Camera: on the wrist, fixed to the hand. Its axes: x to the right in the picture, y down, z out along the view.
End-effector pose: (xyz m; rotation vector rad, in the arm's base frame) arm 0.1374 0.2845 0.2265 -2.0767 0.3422 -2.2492
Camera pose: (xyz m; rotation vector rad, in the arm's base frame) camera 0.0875 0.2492 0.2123 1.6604 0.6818 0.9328
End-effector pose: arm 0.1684 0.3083 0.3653 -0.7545 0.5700 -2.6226
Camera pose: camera 0.1537 0.2858 0.3086 1.2751 -0.1149 1.6864
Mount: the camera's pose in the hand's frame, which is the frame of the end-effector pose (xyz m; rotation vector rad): -0.0025 0.0425 -0.0461 -0.2822 -0.4316 -1.4867
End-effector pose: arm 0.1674 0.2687 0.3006 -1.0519 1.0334 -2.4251
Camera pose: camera 0.1352 0.2634 0.2470 1.6995 -0.2165 1.4454
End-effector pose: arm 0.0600 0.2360 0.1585 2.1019 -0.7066 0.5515
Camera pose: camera 0.0242 0.2533 0.2070 1.8663 0.6132 -0.7792
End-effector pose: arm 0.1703 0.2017 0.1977 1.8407 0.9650 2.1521
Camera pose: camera 0.1403 0.1502 0.2173 0.7831 1.1975 0.8512
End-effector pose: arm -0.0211 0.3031 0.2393 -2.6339 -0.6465 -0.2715
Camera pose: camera -0.0070 0.2477 0.2652 1.6631 2.4584 0.1575
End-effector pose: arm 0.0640 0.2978 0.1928 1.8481 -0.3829 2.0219
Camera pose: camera 0.0041 0.2799 0.1878 1.5111 0.4862 0.5352
